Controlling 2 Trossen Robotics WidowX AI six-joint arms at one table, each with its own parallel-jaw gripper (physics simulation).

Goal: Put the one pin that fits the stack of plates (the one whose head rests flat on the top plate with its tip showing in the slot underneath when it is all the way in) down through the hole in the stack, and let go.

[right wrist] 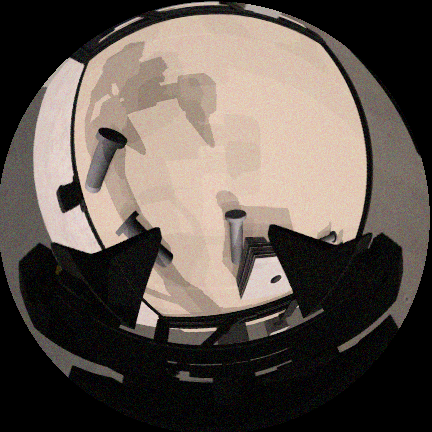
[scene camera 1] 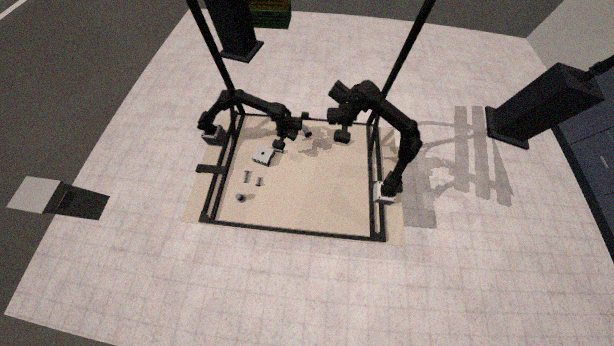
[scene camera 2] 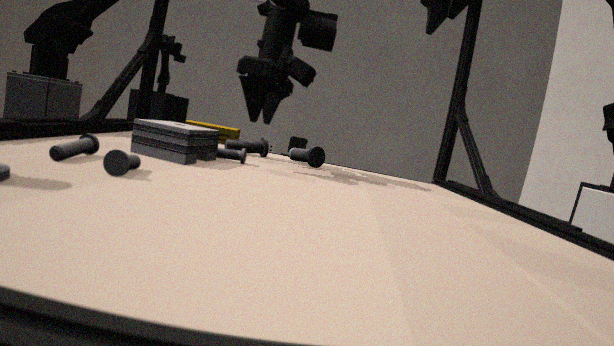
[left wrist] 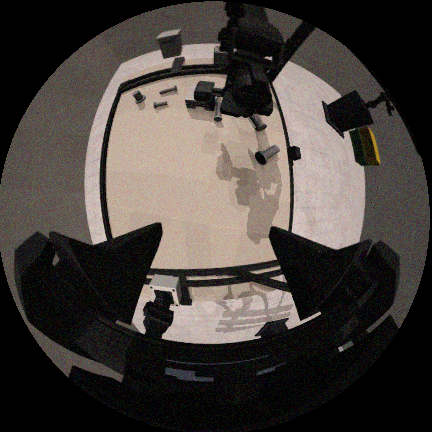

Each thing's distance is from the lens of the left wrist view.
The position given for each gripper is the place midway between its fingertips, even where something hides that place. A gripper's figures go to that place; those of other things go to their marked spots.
left gripper point(left wrist: 217, 230): 0.10 m
right gripper point(left wrist: 228, 112): 0.41 m
